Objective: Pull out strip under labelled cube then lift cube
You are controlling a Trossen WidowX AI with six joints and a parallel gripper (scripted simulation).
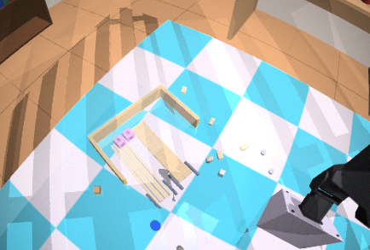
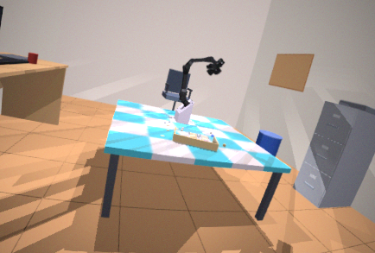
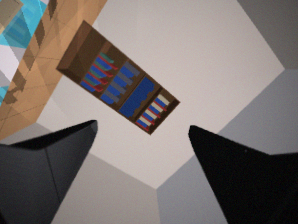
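Now: gripper tip 170 mm short of the blue disc, 30 mm to the right of it and 590 mm above it. Round my gripper tip: tan gridded strip: 290 mm ahead, 190 mm to the right, 590 mm below.
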